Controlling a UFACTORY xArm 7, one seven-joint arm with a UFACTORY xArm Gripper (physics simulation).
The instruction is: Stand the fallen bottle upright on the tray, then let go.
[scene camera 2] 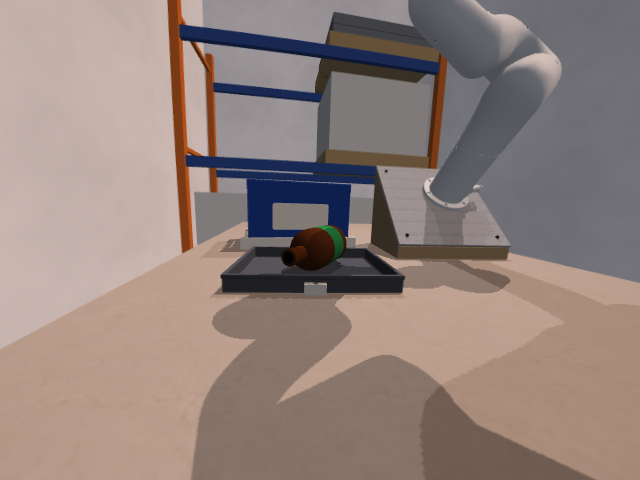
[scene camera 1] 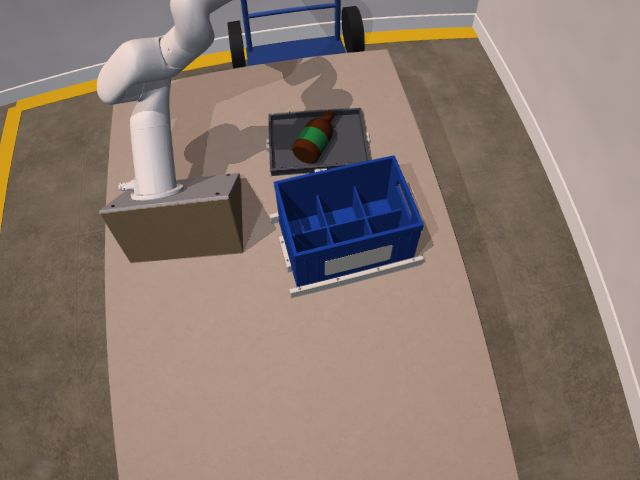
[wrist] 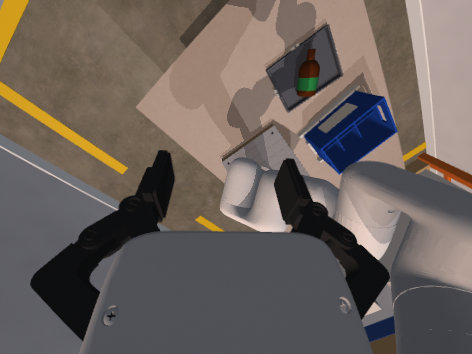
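Where they show: gripper, fingertip midpoint: (wrist: 227,168); arm's base at its link origin: (scene camera 2: 444,194) (scene camera 1: 157,193).
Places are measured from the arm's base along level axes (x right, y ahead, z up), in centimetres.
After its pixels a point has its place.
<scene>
A brown bottle (scene camera 1: 313,138) {x -13.6, y 38.4, z -8.1 cm} (scene camera 2: 315,248) {x -22.1, y 40.5, z -10.7 cm} (wrist: 308,75) {x -18.6, y 38.6, z -8.4 cm} with a green label lies on its side in the dark grey tray (scene camera 1: 270,149) {x -16.5, y 27.6, z -13.3 cm} (scene camera 2: 258,284) {x -26.5, y 48.9, z -14.7 cm} (wrist: 280,93) {x -18.8, y 28.2, z -13.3 cm}. In scene camera 1 its neck points to the back right and rests at the tray's back wall. In scene camera 2 its open mouth faces the camera. My gripper (wrist: 227,168) {x -39.1, y 11.1, z 47.8 cm} is open and empty, high above the table and well away from the bottle. The gripper does not show in the two scene views.
A blue crate (scene camera 1: 351,206) {x 3.7, y 44.1, z -14.7 cm} (scene camera 2: 298,193) {x 3.1, y 41.0, z -1.3 cm} (wrist: 350,131) {x 19.3, y 45.3, z -13.7 cm} with compartments stands right beside the tray, with pale rails (scene camera 1: 356,276) {x 22.7, y 40.8, z -12.9 cm} at its base. The arm stands on a wooden base (scene camera 1: 178,232) {x 8.9, y 3.7, z -3.5 cm} (scene camera 2: 385,227) {x -1.4, y 18.0, z -9.5 cm}. A blue hand truck (scene camera 1: 294,50) stands behind the table.
</scene>
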